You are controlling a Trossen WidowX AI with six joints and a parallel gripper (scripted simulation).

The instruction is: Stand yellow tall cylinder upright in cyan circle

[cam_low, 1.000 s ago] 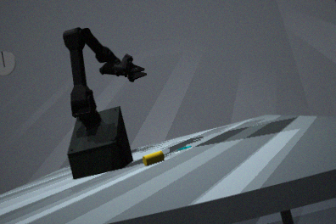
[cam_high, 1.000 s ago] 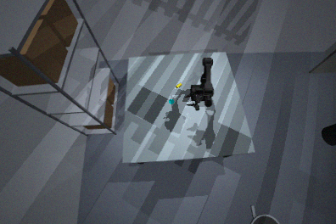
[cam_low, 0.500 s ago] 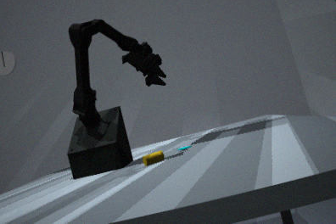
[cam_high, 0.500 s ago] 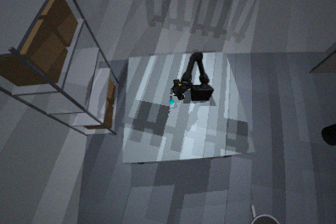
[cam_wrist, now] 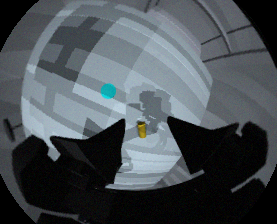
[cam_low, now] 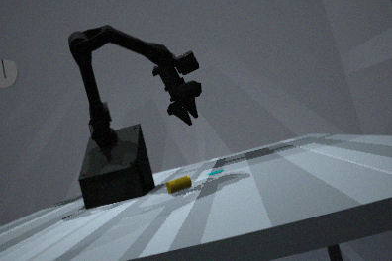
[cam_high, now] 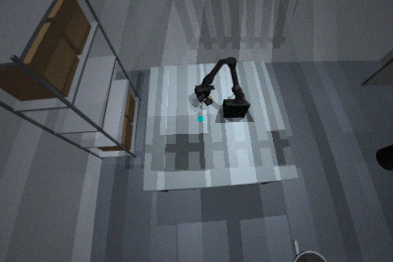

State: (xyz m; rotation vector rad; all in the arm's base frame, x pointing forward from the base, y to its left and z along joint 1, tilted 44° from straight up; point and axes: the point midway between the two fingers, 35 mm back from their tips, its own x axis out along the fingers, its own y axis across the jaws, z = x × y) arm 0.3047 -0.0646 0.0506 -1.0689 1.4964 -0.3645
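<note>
The yellow tall cylinder lies 170 mm below my gripper tip, 90 mm behind it and 80 mm to the right of it. The rest, counted from my gripper tip: cyan circle (190 mm below, 100 mm to the left, 20 mm ahead).
</note>
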